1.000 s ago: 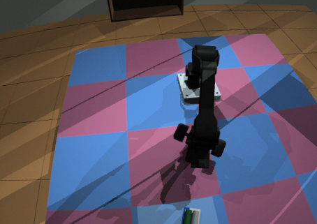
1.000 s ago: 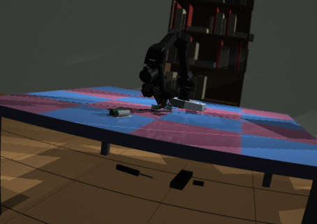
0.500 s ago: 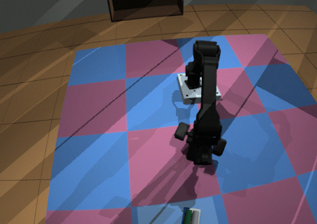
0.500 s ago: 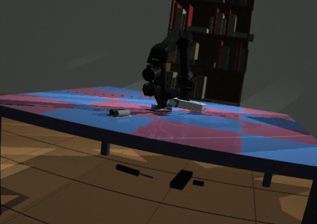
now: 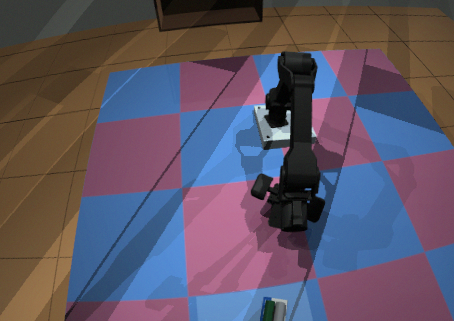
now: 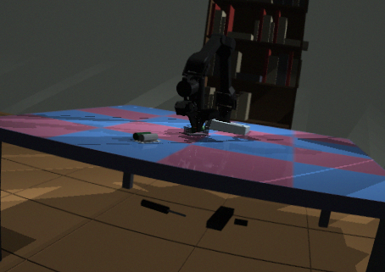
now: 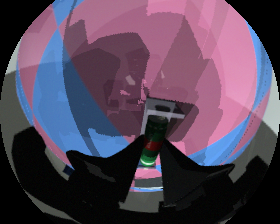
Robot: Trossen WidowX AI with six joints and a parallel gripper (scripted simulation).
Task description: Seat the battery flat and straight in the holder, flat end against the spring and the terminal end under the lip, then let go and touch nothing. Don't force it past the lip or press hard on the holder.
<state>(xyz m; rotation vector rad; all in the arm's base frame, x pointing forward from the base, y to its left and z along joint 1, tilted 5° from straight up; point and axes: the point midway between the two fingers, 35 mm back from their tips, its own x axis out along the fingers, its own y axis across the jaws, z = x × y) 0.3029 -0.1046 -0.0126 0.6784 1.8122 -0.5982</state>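
Now: gripper tip 10 mm below the battery. From my gripper tip the other things lie so: screwdriver 330 mm ahead, 50 mm to the right, 200 mm below; black box 330 mm ahead, 120 mm to the left, 200 mm below; white piece 270 mm ahead, 140 mm to the right.
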